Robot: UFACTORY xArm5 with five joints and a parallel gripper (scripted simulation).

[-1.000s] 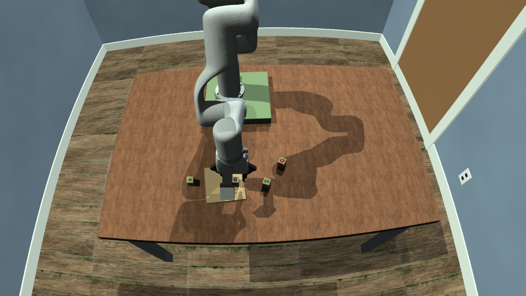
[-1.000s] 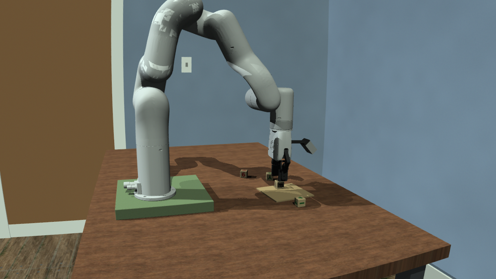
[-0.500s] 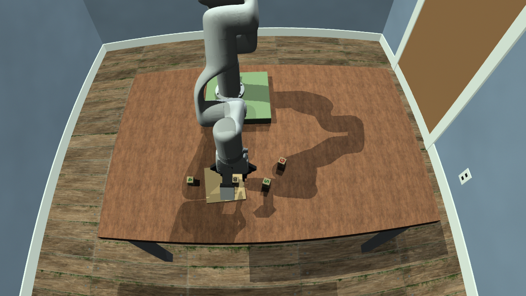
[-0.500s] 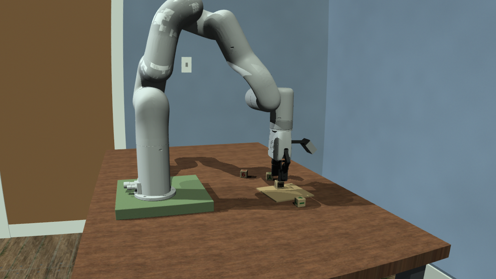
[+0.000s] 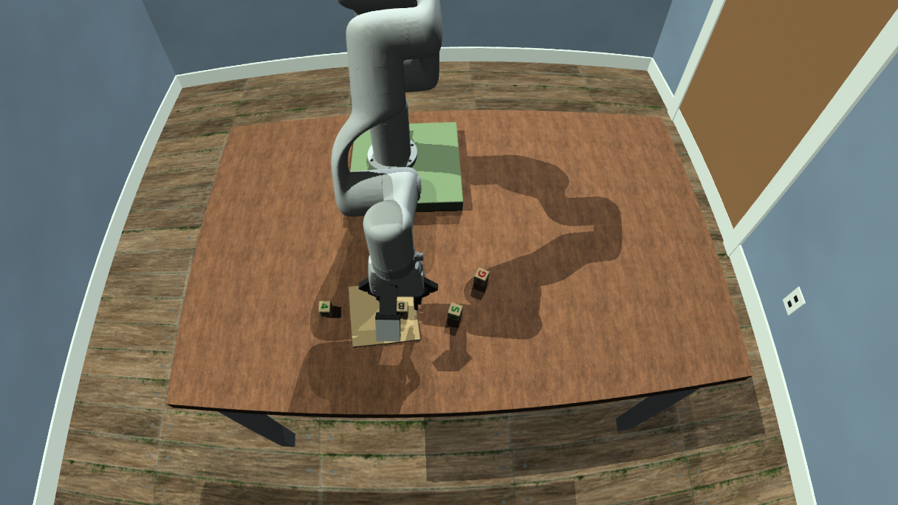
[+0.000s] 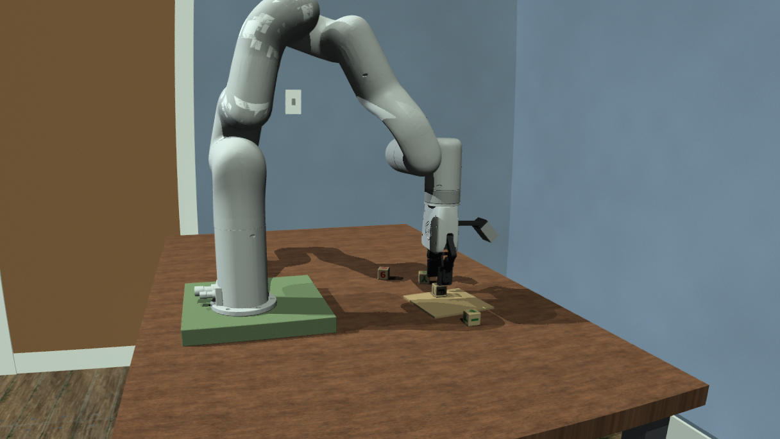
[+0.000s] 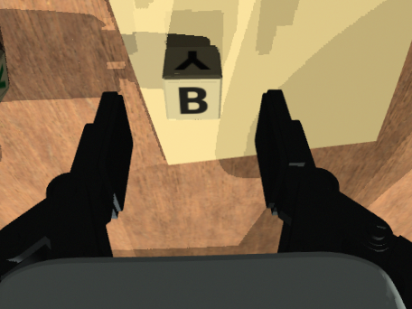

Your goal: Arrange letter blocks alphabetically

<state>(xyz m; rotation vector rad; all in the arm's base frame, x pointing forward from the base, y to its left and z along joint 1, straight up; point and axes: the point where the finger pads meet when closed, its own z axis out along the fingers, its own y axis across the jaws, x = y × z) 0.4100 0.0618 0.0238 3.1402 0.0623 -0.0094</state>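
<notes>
Now: hand 1 cm short of the tan mat, 4 cm to the left of it and 5 cm above it. From my hand the other things lie so: cream block 1 cm ahead, 16 cm to the right, 4 cm below.
</notes>
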